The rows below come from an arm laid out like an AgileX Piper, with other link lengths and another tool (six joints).
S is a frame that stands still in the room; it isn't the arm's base.
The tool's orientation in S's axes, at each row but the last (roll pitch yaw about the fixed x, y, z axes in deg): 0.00 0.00 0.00; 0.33 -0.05 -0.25; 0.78 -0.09 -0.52; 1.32 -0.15 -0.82; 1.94 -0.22 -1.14; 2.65 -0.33 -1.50; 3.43 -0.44 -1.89; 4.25 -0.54 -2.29; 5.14 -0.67 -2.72; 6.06 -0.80 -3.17; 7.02 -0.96 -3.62
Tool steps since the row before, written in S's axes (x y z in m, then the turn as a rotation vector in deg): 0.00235 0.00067 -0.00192 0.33 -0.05 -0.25; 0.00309 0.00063 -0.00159 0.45 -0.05 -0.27; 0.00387 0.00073 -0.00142 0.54 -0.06 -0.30; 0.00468 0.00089 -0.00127 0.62 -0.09 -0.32; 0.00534 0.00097 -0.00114 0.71 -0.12 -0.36; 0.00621 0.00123 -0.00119 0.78 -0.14 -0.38; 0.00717 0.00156 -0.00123 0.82 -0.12 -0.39; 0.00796 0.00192 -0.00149 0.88 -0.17 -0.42; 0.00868 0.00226 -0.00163 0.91 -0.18 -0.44; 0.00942 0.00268 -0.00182 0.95 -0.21 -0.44; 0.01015 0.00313 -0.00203 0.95 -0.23 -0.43
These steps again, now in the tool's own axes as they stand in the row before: 0.00235 0.00067 -0.00192 0.33 -0.05 -0.25; 0.00309 0.00063 -0.00160 0.45 -0.05 -0.27; 0.00386 0.00075 -0.00144 0.54 -0.06 -0.30; 0.00466 0.00093 -0.00130 0.62 -0.09 -0.32; 0.00532 0.00104 -0.00120 0.71 -0.12 -0.36; 0.00617 0.00133 -0.00129 0.78 -0.14 -0.38; 0.00710 0.00172 -0.00139 0.82 -0.12 -0.39; 0.00786 0.00211 -0.00173 0.88 -0.17 -0.42; 0.00854 0.00250 -0.00196 0.91 -0.18 -0.44; 0.00923 0.00297 -0.00228 0.95 -0.20 -0.43; 0.00990 0.00347 -0.00264 0.96 -0.22 -0.42
